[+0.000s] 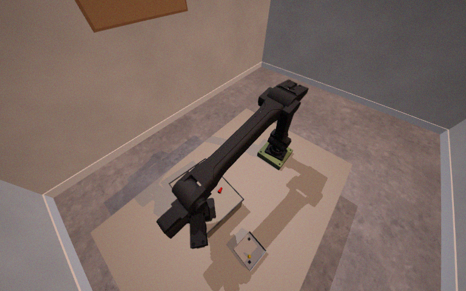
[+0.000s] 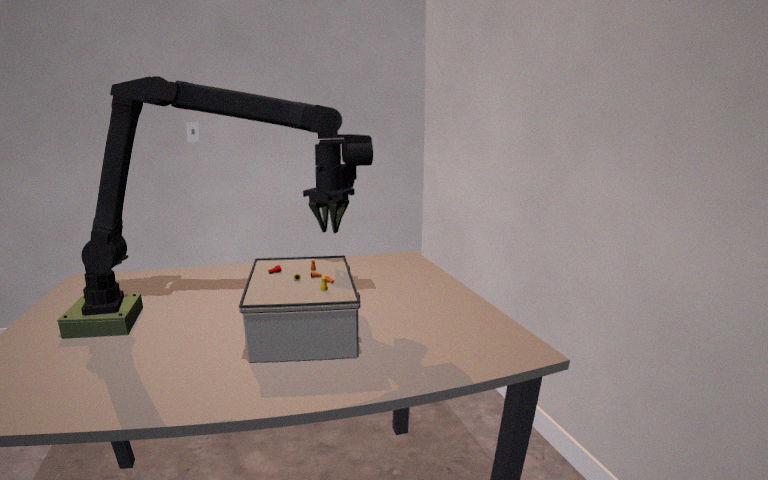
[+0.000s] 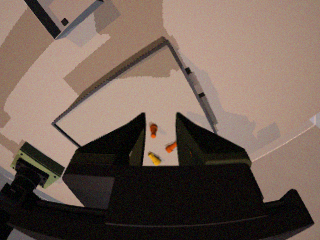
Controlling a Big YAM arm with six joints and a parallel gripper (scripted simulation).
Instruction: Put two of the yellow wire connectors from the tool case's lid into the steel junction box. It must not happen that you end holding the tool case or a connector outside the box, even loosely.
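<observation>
The orange connector is 50 mm behind my hand, 130 mm to the right of it and 80 mm below it. Also, from my hand: grey tool case 100 mm behind, 80 mm to the right, 110 mm below; red wire connector 140 mm behind, 30 mm to the right, 70 mm below.
</observation>
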